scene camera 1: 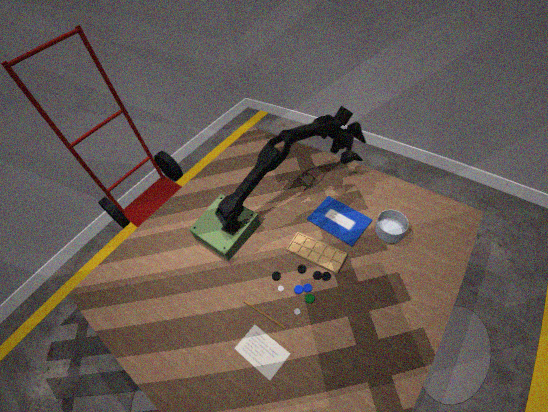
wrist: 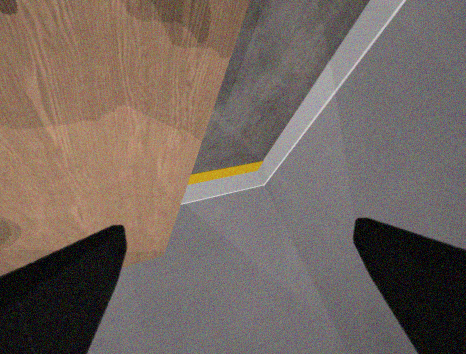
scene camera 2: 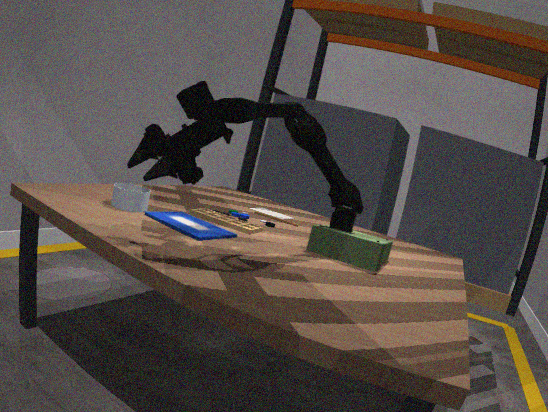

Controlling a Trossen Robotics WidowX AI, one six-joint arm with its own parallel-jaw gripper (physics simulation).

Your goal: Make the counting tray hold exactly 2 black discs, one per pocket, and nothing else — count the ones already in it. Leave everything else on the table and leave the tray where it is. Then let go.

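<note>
The counting tray point(scene camera 1: 312, 248) point(scene camera 2: 248, 227) is a shallow tan tray with two rows of pockets, lying on the table; I see no disc in its pockets in scene view 1. Several black discs lie loose beside it: one on the left point(scene camera 1: 276, 276), one nearer the tray point(scene camera 1: 302, 269), and two close together, one point(scene camera 1: 317, 275) beside the other point(scene camera 1: 326, 276). My gripper point(scene camera 1: 362, 151) point(scene camera 2: 137, 173) point(wrist: 242, 232) is open and empty, high up, beyond the blue board and well away from the tray and discs.
Near the black discs lie two blue discs point(scene camera 1: 298, 289) point(scene camera 1: 307, 288), a green disc point(scene camera 1: 310, 299), two white discs point(scene camera 1: 281, 288) point(scene camera 1: 297, 311) and a thin stick point(scene camera 1: 265, 315). A paper sheet point(scene camera 1: 262, 352), a blue board point(scene camera 1: 317, 217) and a round bowl point(scene camera 1: 386, 237) point(scene camera 2: 131, 198) are also on the table.
</note>
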